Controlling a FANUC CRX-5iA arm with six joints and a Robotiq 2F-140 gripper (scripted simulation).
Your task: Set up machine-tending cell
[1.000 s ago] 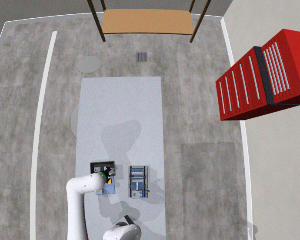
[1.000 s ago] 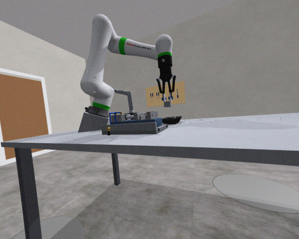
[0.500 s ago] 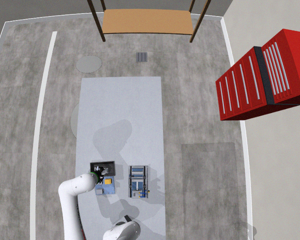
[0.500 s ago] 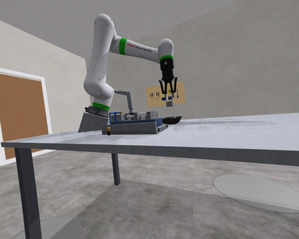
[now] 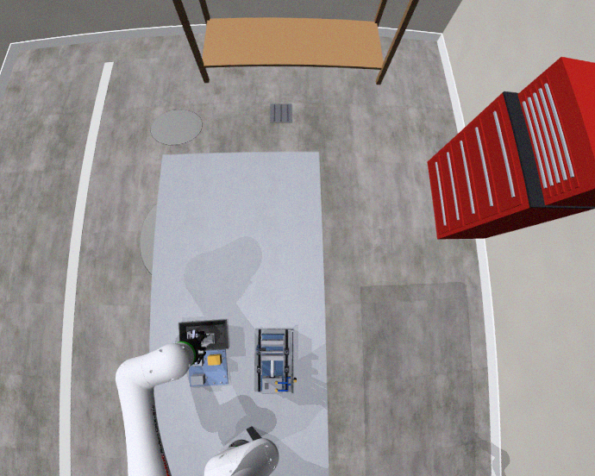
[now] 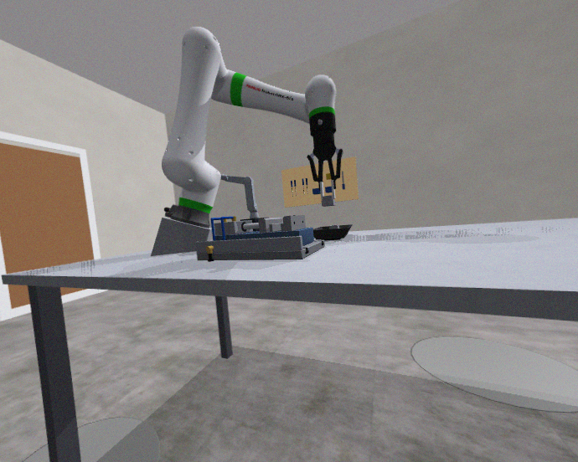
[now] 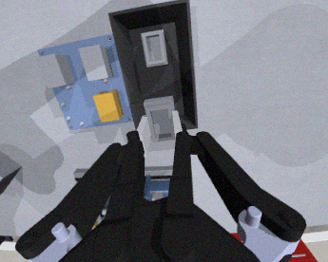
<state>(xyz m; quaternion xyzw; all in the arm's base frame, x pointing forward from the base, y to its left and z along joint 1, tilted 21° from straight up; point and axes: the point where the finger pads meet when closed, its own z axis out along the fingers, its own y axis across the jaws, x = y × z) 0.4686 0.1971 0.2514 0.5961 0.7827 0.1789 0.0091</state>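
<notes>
Right now the brass blank is 12 cm behind my hand, 3 cm to the right of it and 16 cm below it. From my hand the other things lie so: blue infeed plate: 17 cm behind, 18 cm below; then hose-end block: 15 cm behind, 32 cm to the right, 10 cm below; then black work stop rod: 24 cm to the right, 9 cm below.
</notes>
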